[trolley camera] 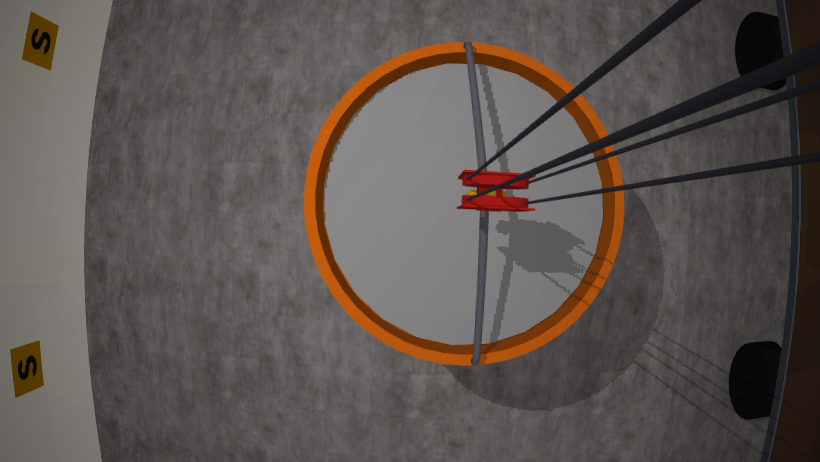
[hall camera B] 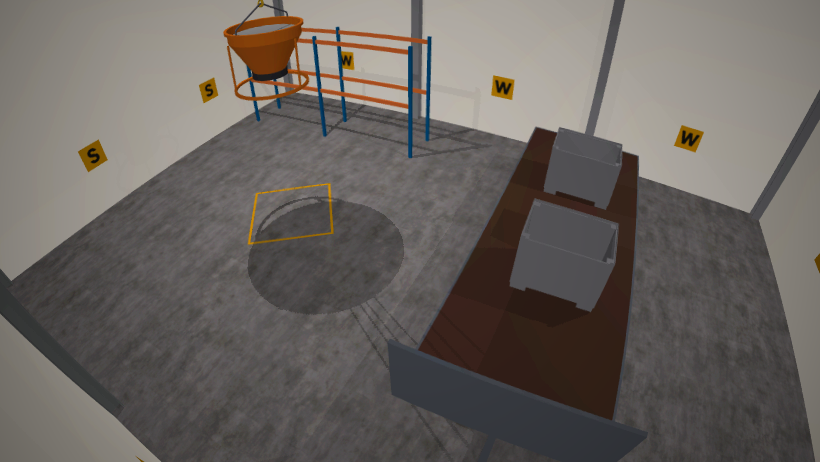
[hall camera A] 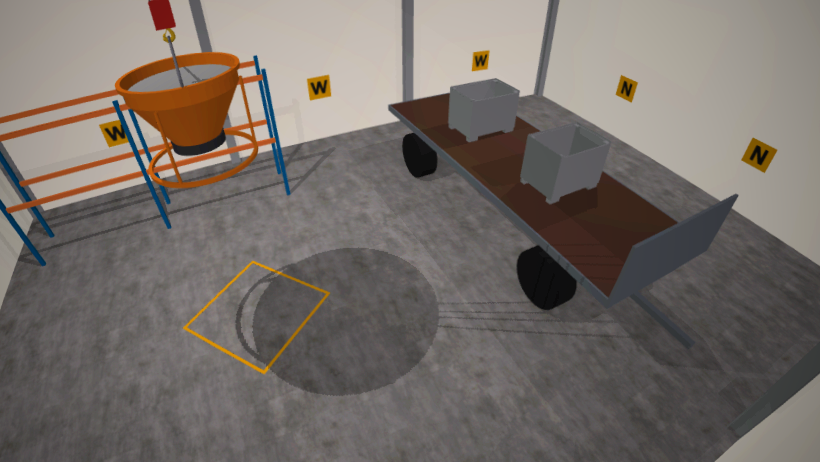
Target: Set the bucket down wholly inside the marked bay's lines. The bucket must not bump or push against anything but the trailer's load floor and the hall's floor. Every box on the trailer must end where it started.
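The orange bucket [hall camera A: 189, 117] [hall camera B: 265, 54] [trolley camera: 311, 195] hangs upright, high above the floor, filled with grey material. My gripper, the yellow hook [hall camera A: 168, 35] [hall camera B: 260, 3] under the red block, holds the bucket's grey bail. In the trolley view the red block [trolley camera: 496, 191] is over the bucket, right of its centre. The marked bay [hall camera A: 224, 350] [hall camera B: 252, 218] is a yellow outline on the floor; the bucket's round shadow covers part of it. The bay does not show in the trolley view, where the bucket hides the floor beneath it.
The trailer [hall camera A: 631, 229] [hall camera B: 562, 367] [trolley camera: 794, 172] carries two grey boxes, one [hall camera A: 484, 109] [hall camera B: 582, 169] towards the W wall, the other [hall camera A: 542, 163] [hall camera B: 565, 261] nearer the headboard [hall camera A: 677, 246] [hall camera B: 516, 396]. A blue and orange rack [hall camera A: 141, 164] [hall camera B: 410, 114] stands behind the bucket in both hall views.
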